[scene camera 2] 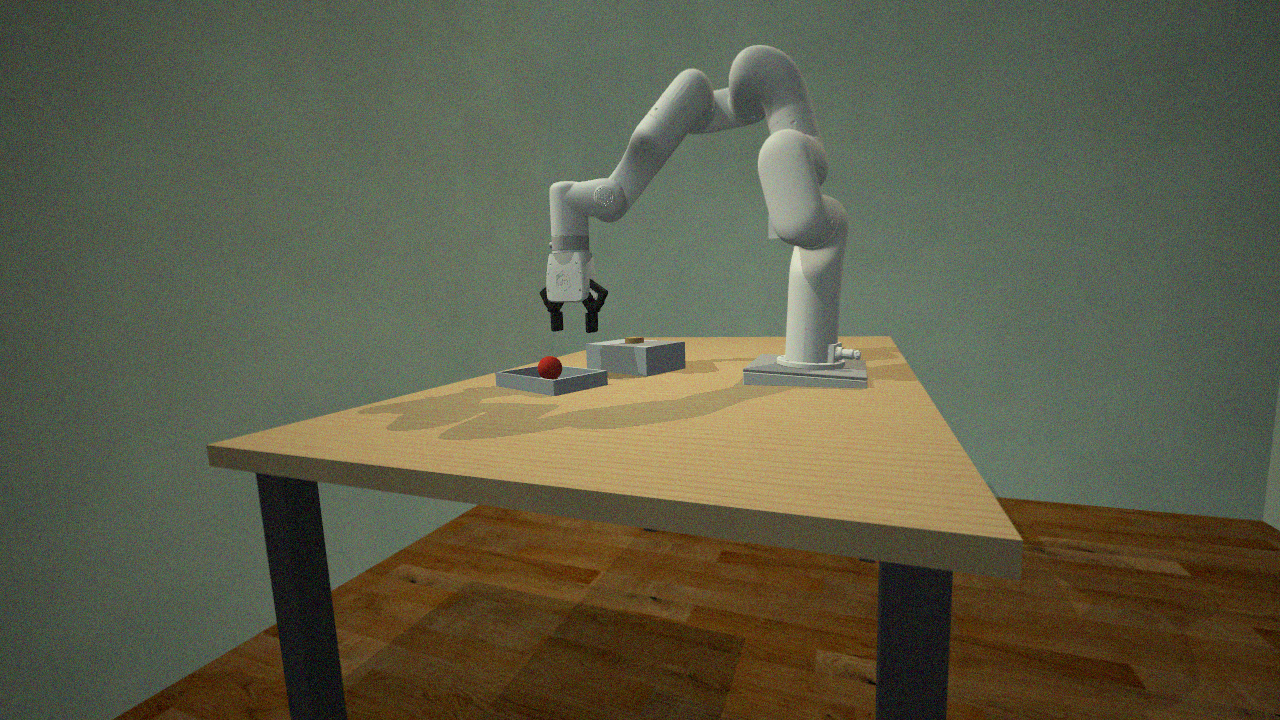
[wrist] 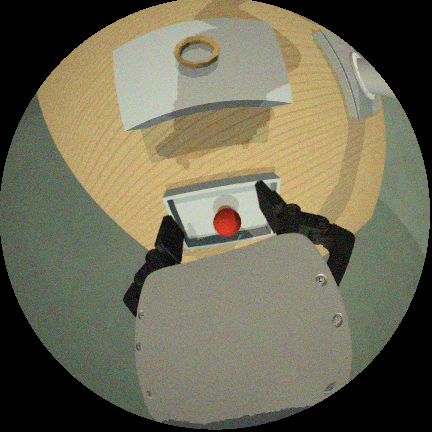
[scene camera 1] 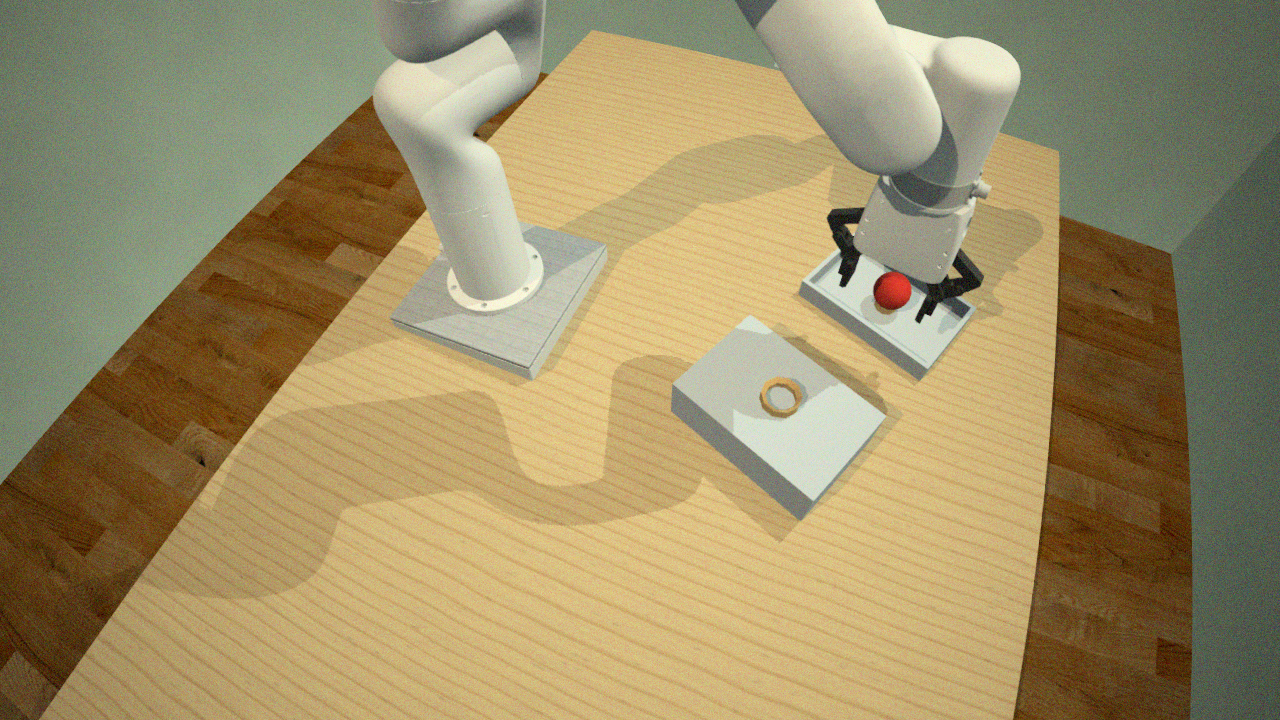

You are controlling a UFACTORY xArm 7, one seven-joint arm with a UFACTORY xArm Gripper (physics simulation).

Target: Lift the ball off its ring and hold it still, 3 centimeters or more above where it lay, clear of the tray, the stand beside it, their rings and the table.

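Places are measured from the arm's base along level axes (x ahead, y left, z up), in millimetres.
Pixels of known places: gripper, fingertip midpoint: [scene camera 2: 574, 331] [wrist: 215, 209] [scene camera 1: 883, 296]; arm's base, link origin: [scene camera 2: 810, 364] [scene camera 1: 496, 277].
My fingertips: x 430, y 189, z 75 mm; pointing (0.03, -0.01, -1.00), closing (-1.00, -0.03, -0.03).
Note:
For each thing: its middle in the pictures, then the offset to it from my fingertips. "spot": a spot on its surface instead. Level surfaces: height alone.
- red ball, body centre: [scene camera 1: 892, 290] [wrist: 226, 221] [scene camera 2: 550, 368] dx +1, dy +77, dz -66 mm
- shallow grey tray, body centre: [scene camera 1: 887, 300] [wrist: 225, 214] [scene camera 2: 550, 378] dx +1, dy +77, dz -86 mm
- empty tan ring, surface spot: [scene camera 1: 780, 380] [wrist: 211, 56] [scene camera 2: 633, 339] spot: dx -49, dy -145, dz -29 mm
- wooden table, surface height: dz -100 mm
The red ball [scene camera 1: 892, 291] [scene camera 2: 549, 367] [wrist: 227, 222] rests inside the shallow grey tray [scene camera 1: 861, 333] [scene camera 2: 528, 383] [wrist: 220, 185]. A sliver of its tan ring [scene camera 1: 885, 309] shows under it in scene camera 1; the ball hides most of the ring. My gripper [scene camera 1: 883, 300] [scene camera 2: 573, 330] [wrist: 215, 209] is open and empty, pointing down. In scene camera 2 its fingertips are above the height of the ball and tray, with a gap of air between. In the wrist view the ball appears between the two fingers, nearer the palm than the tips.
The taller grey stand [scene camera 1: 742, 358] [scene camera 2: 617, 358] [wrist: 145, 80] is beside the tray, with an empty tan ring [scene camera 1: 780, 380] [scene camera 2: 634, 340] [wrist: 196, 65] on top. The arm's grey base plate [scene camera 1: 563, 268] [scene camera 2: 805, 374] [wrist: 335, 65] sits farther off on the wooden table [scene camera 1: 537, 626] [scene camera 2: 716, 456].

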